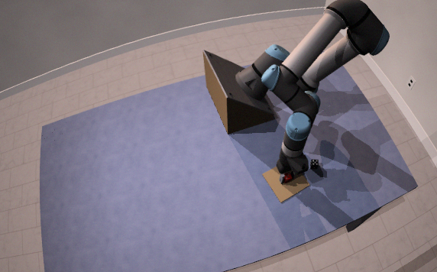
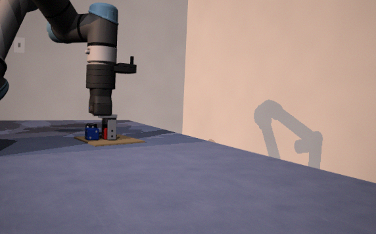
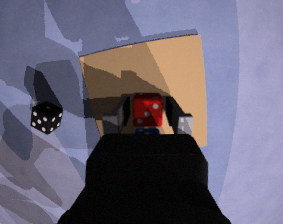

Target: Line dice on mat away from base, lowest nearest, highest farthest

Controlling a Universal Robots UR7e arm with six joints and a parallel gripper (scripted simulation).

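My gripper is now right at the red die. The rest, counted from my hand: blue die 4 cm behind; then tan mat 2 cm below; then black die 2 cm behind, 13 cm to the left, 1 cm below.
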